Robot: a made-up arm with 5 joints.
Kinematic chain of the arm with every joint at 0, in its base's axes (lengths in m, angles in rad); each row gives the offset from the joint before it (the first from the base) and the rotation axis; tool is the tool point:
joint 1: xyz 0 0 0.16 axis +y
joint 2: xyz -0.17 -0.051 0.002 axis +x
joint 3: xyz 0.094 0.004 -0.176 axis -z
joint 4: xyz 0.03 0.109 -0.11 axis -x
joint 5: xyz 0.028 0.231 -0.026 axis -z
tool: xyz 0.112 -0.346 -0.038
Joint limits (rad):
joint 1: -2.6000..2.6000
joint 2: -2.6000..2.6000
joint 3: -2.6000..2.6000
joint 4: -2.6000..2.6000
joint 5: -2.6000..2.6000
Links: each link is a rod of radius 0.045 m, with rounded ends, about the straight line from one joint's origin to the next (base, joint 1, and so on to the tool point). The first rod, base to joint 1, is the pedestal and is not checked.
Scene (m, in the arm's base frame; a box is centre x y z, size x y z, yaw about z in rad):
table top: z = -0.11
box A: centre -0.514 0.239 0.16 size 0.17 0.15 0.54 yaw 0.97
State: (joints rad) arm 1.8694 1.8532 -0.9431 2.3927 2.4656
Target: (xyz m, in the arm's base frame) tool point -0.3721 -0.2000 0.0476
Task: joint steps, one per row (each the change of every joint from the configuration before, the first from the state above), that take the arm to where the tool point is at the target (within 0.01 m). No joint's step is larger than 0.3 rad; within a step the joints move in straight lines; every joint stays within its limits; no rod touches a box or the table.
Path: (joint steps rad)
1: -0.1216 -0.0966 -0.0817 0.0518 -0.2424
2: -0.1216 -0.0966 -0.0817 0.0519 -0.2423
3: -0.1216 -0.0966 -0.0817 0.0518 -0.2424
4: -0.1216 -0.0966 -0.0817 0.0518 -0.2423
5: -0.0371 -0.2682 -0.0884 0.0000 0.0336
6: -0.0372 -0.2683 -0.0883 0.0000 0.0337
7: -0.0371 -0.2682 -0.0884 0.0000 0.0336
8: -0.0372 -0.2683 -0.0884 0.0000 0.0336

